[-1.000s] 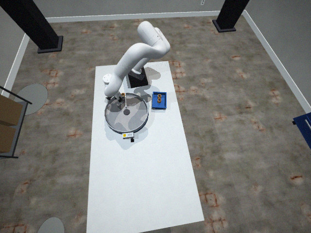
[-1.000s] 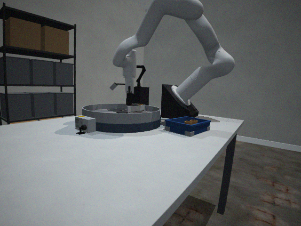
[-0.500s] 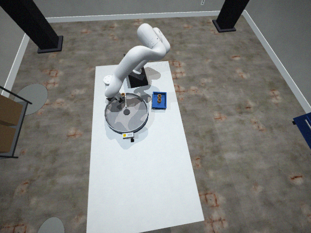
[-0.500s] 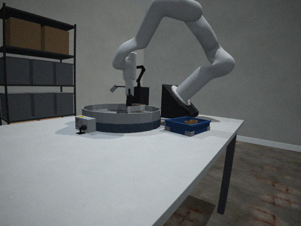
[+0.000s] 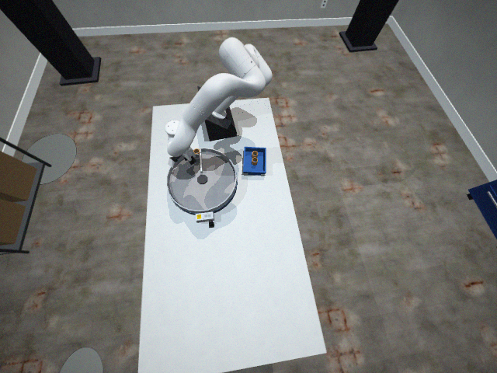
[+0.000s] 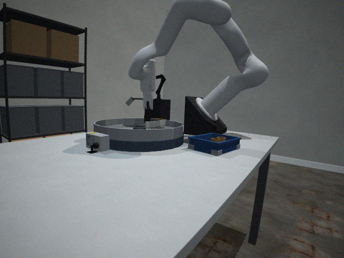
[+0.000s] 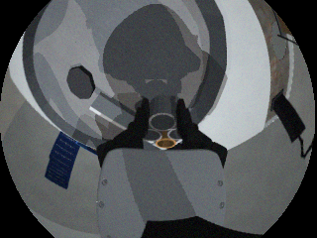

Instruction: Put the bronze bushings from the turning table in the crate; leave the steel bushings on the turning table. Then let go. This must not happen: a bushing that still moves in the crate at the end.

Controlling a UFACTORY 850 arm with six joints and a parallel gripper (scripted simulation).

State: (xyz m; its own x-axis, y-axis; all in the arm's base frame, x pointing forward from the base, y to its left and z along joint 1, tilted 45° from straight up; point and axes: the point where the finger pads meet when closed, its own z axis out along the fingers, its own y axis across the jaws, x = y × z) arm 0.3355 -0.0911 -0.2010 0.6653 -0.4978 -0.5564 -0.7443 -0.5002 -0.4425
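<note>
My gripper is now 13 cm short of the round turning table, 6 cm to the right of it and 4 cm above it. Also, from my hand: crate: 41 cm to the left, 7 cm below, 4 cm ahead.
</note>
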